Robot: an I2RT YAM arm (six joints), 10 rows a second.
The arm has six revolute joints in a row. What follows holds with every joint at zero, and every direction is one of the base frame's. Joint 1 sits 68.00 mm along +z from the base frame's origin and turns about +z. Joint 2 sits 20.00 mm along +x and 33.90 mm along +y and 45.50 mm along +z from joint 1 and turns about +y. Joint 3 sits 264.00 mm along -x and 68.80 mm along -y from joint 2 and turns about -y. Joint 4 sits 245.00 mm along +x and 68.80 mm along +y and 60.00 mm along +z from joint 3 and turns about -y. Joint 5 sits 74.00 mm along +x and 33.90 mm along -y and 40.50 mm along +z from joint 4 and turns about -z. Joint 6 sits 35.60 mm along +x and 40.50 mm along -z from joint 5 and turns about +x. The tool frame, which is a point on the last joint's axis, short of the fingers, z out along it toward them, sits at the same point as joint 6; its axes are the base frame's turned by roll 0.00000, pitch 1.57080 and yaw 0.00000 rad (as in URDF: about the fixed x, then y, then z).
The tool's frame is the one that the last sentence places.
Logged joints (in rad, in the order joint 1, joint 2, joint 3, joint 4, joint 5, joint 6), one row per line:
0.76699 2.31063 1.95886 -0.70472 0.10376 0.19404
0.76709 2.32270 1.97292 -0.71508 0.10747 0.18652
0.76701 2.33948 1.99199 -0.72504 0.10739 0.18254
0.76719 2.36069 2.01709 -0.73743 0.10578 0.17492
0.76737 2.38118 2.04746 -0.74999 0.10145 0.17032
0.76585 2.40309 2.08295 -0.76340 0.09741 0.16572
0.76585 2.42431 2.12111 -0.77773 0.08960 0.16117
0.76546 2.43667 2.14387 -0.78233 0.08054 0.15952
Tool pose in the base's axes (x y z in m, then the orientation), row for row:
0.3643 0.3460 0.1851 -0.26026 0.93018 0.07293 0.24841
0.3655 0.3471 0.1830 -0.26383 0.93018 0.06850 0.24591
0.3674 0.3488 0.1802 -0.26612 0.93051 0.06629 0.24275
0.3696 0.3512 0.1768 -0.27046 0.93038 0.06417 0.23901
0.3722 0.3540 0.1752 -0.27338 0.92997 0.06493 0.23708
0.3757 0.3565 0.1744 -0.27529 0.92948 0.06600 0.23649
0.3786 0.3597 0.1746 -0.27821 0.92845 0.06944 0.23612
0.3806 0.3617 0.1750 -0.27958 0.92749 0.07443 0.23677
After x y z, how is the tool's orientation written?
As a quaternion, x y z w.
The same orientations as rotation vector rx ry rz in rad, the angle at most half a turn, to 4 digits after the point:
-0.7092 2.5347 0.1987
-0.7198 2.5380 0.1869
-0.7273 2.5430 0.1812
-0.7406 2.5476 0.1757
-0.7493 2.5491 0.1780
-0.7548 2.5485 0.1810
-0.7630 2.5462 0.1904
-0.7665 2.5427 0.2040

